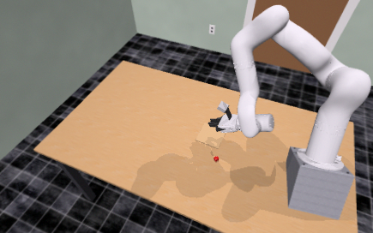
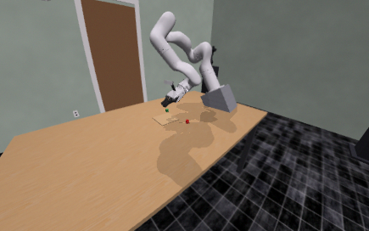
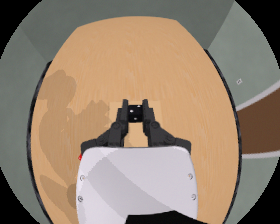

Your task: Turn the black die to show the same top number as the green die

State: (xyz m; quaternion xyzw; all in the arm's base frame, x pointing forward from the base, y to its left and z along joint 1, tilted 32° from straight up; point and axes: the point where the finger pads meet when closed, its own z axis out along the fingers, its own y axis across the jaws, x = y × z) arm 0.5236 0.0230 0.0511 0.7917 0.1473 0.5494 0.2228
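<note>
Now: hand 11 cm above the tan mat. Also, from my hand: black die: 1 cm below, 1 cm ahead; green die: 11 cm below, 10 cm to the right, 7 cm behind; red die: 14 cm to the left, 11 cm below, 8 cm behind.
</note>
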